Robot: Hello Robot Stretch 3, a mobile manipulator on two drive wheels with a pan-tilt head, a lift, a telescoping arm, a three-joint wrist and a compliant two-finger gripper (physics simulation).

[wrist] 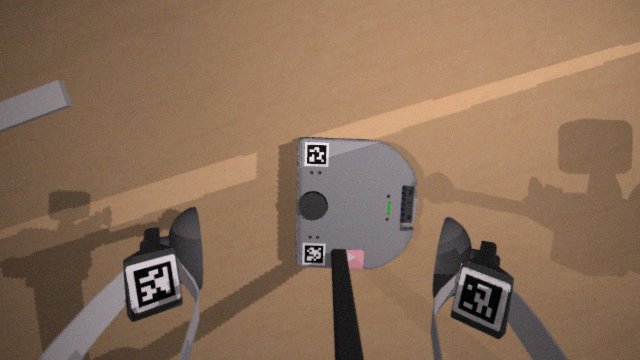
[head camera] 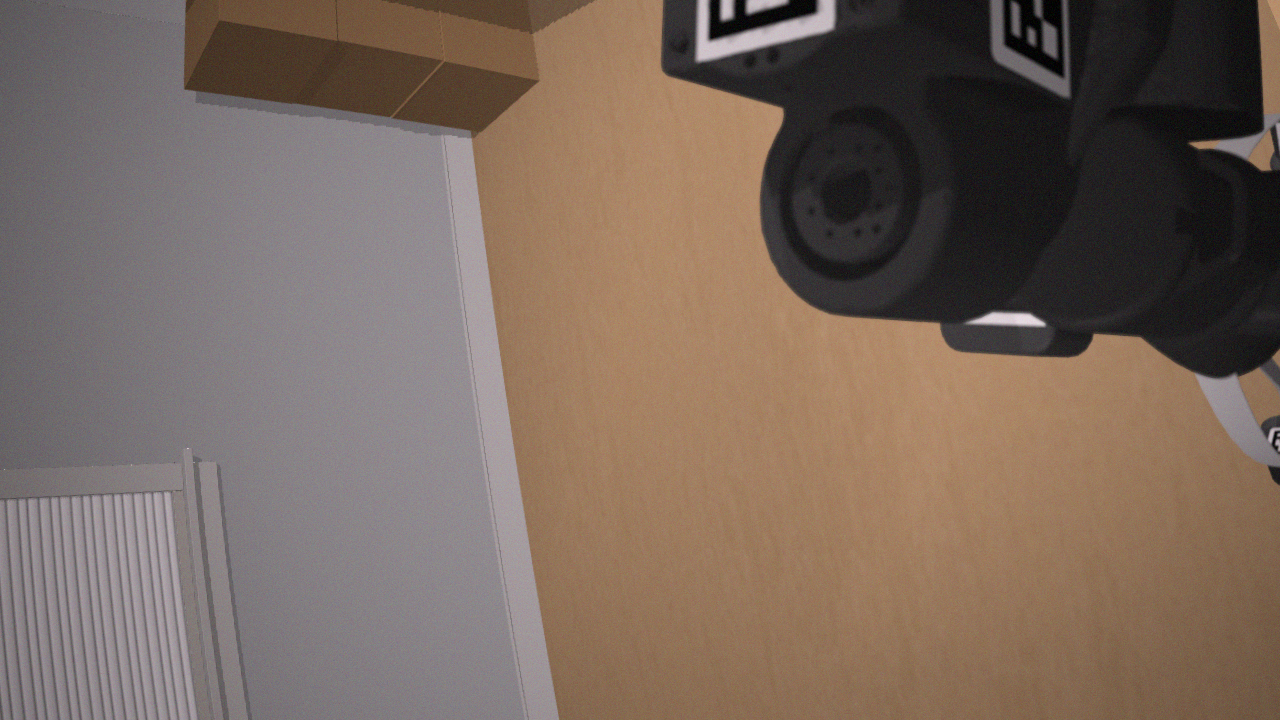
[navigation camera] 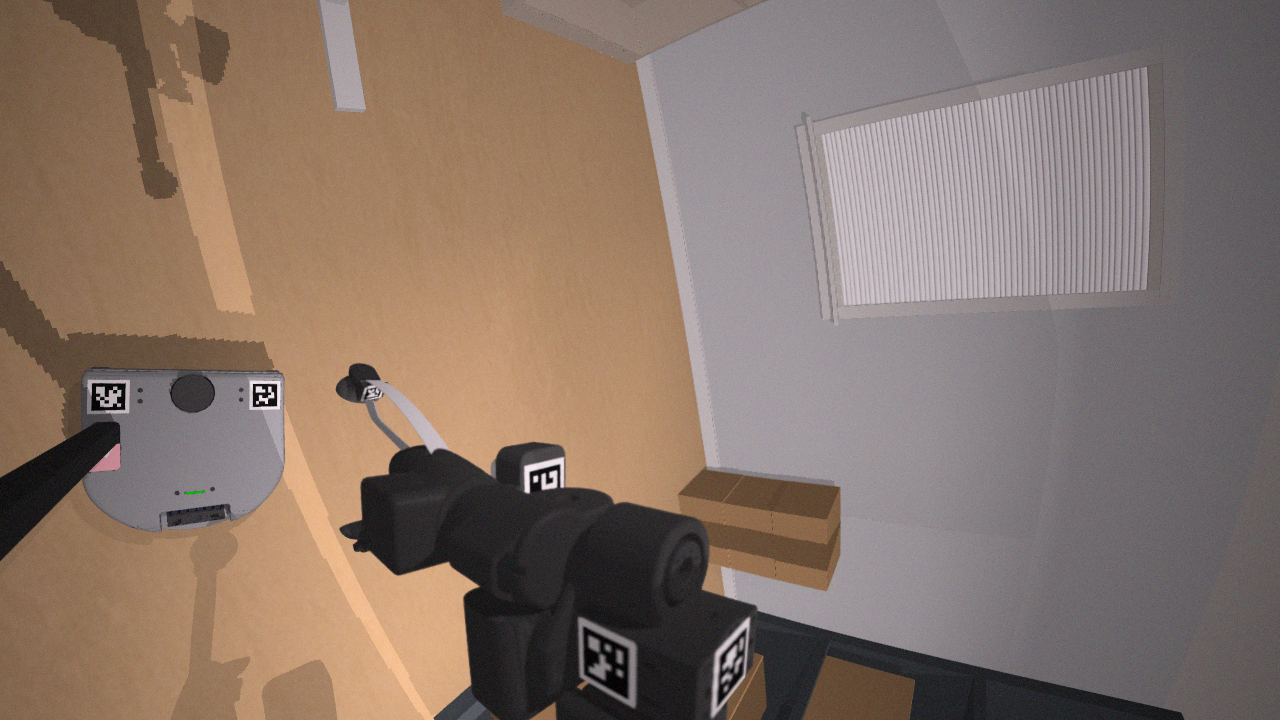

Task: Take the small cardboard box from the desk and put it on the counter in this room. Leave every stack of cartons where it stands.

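Pixels of known places: gripper, between the fingertips: (wrist: 319,240) (navigation camera: 353,455); robot's base, origin of its link: (wrist: 316,194) (navigation camera: 193,391).
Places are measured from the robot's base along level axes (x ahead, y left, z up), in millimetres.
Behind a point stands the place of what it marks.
Observation:
The small cardboard box, the desk top and the counter do not show in these views. A stack of cartons (head camera: 358,67) (navigation camera: 805,532) stands against the grey wall, at the top left in the head view and right of the wrist joints in the navigation view. More cartons (navigation camera: 861,689) {x -865, y -1251, z 1121 mm} show at the bottom of the navigation view. My gripper (navigation camera: 356,461) {x -22, y -128, z 817 mm} (wrist: 319,240) {x -22, y -128, z 817 mm} is open, with its two fingertips wide apart and no object between them. It hangs high over the floor, near my base. In the head view its fingers are cut off at the right edge.
My base (navigation camera: 192,456) {x -119, y 2, z 160 mm} (wrist: 357,200) {x -109, y -17, z 160 mm} stands on the wooden floor. A white bar (navigation camera: 344,67) (wrist: 32,106), like a desk foot, lies nearby. A dark rack (navigation camera: 939,661) {x -797, y -1390, z 1321 mm} runs along the bottom right around the cartons. A pleated blind (head camera: 98,608) {x 584, y -1951, z 1028 mm} (navigation camera: 984,197) {x 747, y -1895, z 1466 mm} hangs on the wall.

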